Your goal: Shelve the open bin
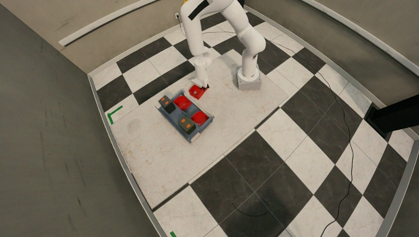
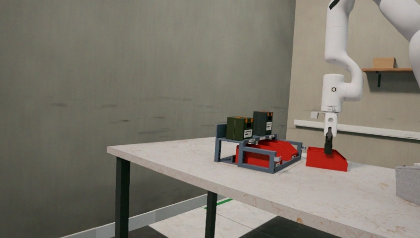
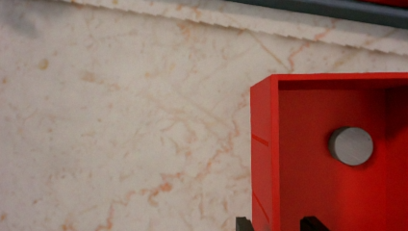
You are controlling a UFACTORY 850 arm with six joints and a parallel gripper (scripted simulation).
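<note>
The red open bin is 5 cm to the right of my hand, 5 cm below it and 2 cm ahead of it. Also, from my hand: grey-blue shelf (26 cm ahead, 10 cm to the left, 2 cm below); then large grey disc (8 cm to the right, 7 cm below, 2 cm behind); then dark grey box (34 cm ahead, 7 cm above).
</note>
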